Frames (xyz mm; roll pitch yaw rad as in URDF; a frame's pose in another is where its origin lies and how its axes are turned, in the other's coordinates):
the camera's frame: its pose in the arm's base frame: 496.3 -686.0 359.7 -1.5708 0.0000 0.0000
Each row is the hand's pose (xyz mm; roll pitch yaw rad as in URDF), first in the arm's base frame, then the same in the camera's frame.
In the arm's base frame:
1: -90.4 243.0 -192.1 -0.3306 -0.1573 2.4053
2: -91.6 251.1 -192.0 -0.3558 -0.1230 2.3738
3: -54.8 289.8 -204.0 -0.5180 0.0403 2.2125
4: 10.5 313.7 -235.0 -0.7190 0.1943 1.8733
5: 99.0 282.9 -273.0 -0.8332 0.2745 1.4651
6: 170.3 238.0 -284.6 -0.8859 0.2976 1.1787
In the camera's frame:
1: -586.7 551.8 929.0 -2.0424 -0.7252 -2.9307
2: -587.9 551.7 937.1 -2.0445 -0.7605 -2.9714
3: -551.1 563.7 975.8 -2.0349 -0.9280 3.0743
4: -485.8 594.7 999.7 -1.7358 -1.2129 2.5579
5: -397.3 632.7 968.9 -0.4601 -1.2771 1.2123
6: -326.0 644.3 924.0 0.0681 -1.0833 0.6763

